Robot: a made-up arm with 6 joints.
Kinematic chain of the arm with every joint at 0, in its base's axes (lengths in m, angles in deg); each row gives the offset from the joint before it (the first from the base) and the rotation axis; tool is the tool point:
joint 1: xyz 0 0 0.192 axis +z
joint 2: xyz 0 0.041 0 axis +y
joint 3: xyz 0 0 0.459 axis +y
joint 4: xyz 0 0 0.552 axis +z
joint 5: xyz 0 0 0 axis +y
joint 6: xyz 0 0 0.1 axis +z
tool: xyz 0 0 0
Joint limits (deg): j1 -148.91..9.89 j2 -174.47..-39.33 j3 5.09..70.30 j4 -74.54..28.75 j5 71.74..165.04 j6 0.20..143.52
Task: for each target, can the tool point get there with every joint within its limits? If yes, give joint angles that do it. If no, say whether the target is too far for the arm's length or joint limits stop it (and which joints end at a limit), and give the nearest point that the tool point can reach.
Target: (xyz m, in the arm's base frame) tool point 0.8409 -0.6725 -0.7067
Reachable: no: too far | nearest point 0.3688 0.1183 -0.7121 | short by 0.921 m
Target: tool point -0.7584 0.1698 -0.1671
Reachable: yes | joints -14.29 -150.32 56.43 -39.62 93.69 56.27
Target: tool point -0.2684 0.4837 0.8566
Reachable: yes | joints -57.39 -60.61 35.99 -8.11 153.16 131.43
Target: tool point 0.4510 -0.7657 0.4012
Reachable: no: joint limits stop it (at a limit: joint 2, joint 3, joint 4) | nearest point 0.0508 -0.0863 0.9518 | short by 0.962 m
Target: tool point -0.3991 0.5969 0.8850
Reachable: yes | joints -55.41 -62.44 20.05 -18.03 82.72 39.21
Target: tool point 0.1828 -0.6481 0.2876
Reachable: no: joint limits stop it (at a limit: joint 2, joint 3, joint 4) | nearest point 0.0234 -0.0829 0.9358 | short by 0.875 m
